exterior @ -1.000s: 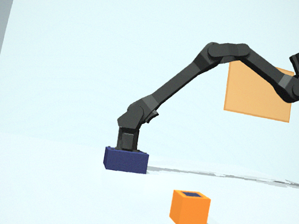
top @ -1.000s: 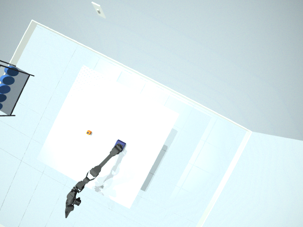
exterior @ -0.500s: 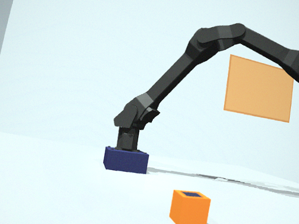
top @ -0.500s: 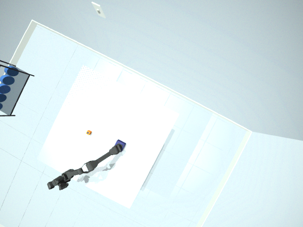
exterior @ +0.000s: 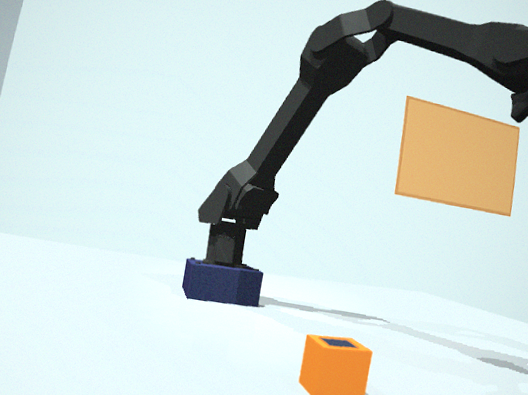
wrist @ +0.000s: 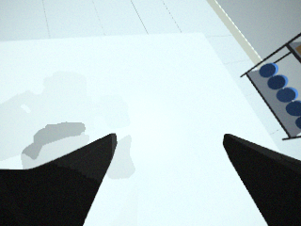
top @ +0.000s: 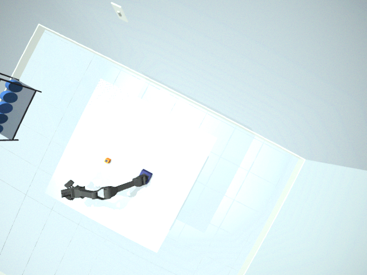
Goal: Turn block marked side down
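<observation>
Now: the orange block 5 cm behind my gripper tip, 31 cm to the right of it and 13 cm below it.
</observation>
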